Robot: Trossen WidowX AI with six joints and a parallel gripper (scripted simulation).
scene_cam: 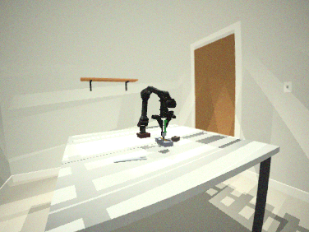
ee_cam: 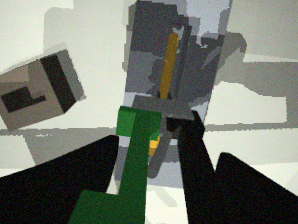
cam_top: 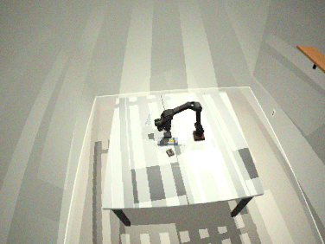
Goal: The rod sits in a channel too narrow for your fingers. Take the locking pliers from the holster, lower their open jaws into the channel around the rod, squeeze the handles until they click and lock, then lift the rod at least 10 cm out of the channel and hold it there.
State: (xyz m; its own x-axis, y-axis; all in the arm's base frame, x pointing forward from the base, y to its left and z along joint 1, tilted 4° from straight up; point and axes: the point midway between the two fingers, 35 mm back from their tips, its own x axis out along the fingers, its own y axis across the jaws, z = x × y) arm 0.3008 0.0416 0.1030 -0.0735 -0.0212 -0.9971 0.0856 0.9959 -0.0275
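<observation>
My gripper tip is now 9 cm above the orange rod. Round my gripper tip: grey channel block 10 cm below; black handle 1 cm to the right; brown holster 1 cm behind, 12 cm to the left, 11 cm below.
</observation>
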